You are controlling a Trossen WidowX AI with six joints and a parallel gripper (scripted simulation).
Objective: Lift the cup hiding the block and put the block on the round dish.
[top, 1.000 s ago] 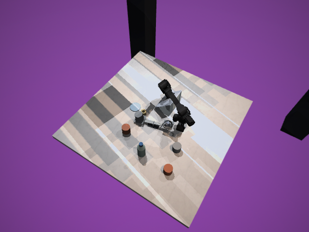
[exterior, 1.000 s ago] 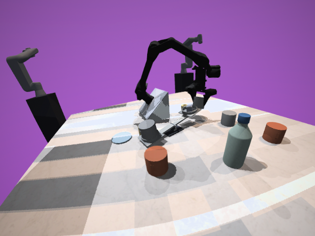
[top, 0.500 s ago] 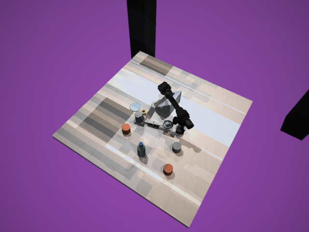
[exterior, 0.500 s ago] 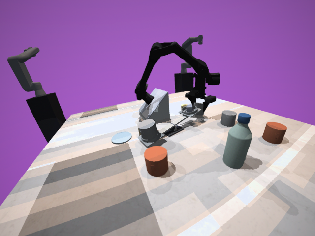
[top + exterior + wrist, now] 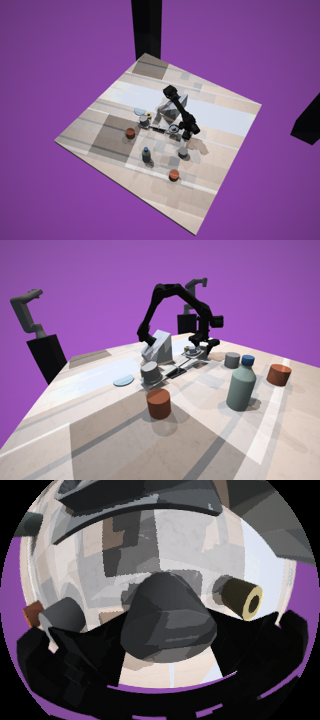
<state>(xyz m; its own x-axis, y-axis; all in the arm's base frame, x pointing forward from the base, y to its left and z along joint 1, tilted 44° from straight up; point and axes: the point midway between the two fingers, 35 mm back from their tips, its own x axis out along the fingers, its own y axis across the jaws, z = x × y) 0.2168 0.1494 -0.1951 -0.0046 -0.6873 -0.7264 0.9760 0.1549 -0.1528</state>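
Right now my gripper tip is 5 cm short of the grey block, 11 cm to the left of it and 6 cm below it. Also, from my gripper tip: bottle 36 cm ahead, 16 cm to the right, 9 cm above; pale blue round dish 1 cm ahead, 48 cm to the right, 2 cm below; black balance 8 cm ahead, 23 cm to the right.
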